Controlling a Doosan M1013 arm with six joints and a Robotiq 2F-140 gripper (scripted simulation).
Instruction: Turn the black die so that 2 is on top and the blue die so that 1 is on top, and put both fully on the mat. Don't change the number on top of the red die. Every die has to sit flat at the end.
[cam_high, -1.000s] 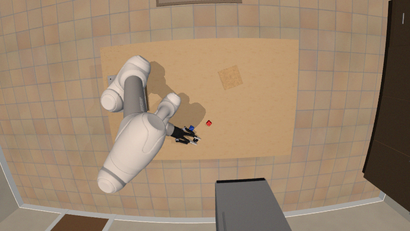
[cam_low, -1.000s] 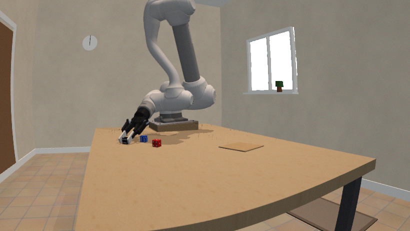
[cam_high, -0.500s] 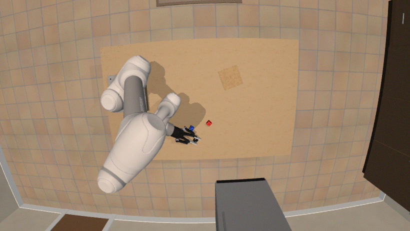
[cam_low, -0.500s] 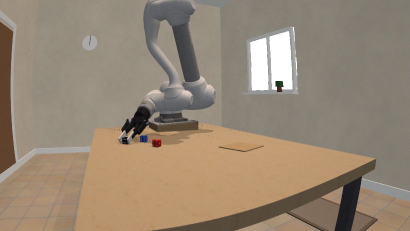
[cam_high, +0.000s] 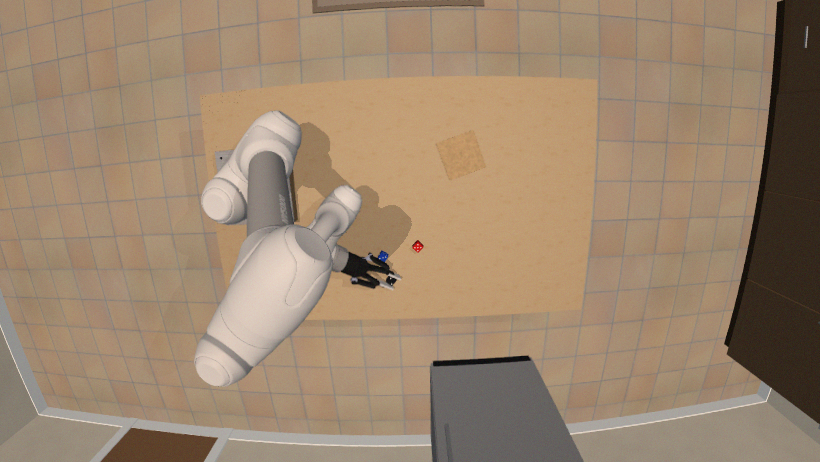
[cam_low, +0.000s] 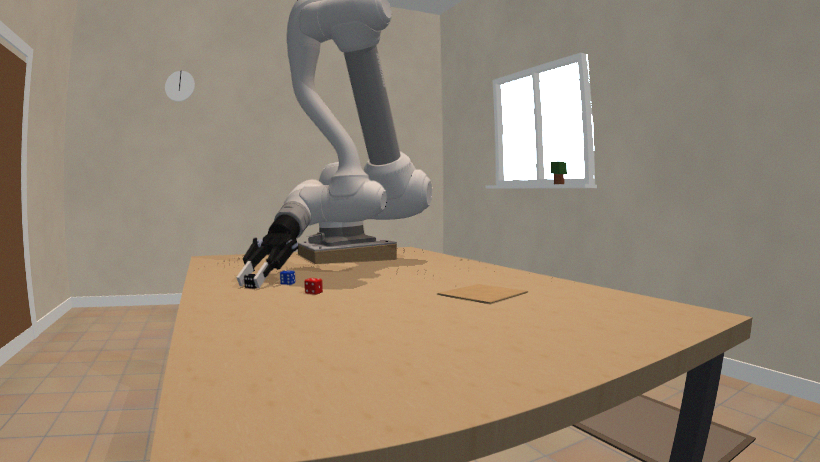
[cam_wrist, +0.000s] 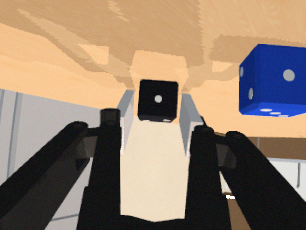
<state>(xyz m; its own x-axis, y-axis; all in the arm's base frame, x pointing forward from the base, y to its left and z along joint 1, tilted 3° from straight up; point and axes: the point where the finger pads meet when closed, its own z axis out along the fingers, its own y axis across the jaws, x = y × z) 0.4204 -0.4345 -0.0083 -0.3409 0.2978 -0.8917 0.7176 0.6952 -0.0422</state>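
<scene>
The black die is 10 mm to the right of my hand and 10 mm below it. Round my hand: red die: 120 mm ahead, 110 mm to the left, 10 mm below; then blue die: 10 mm behind, 90 mm to the left, 10 mm below; then cork mat: 330 mm ahead, 410 mm to the left, 30 mm below.
</scene>
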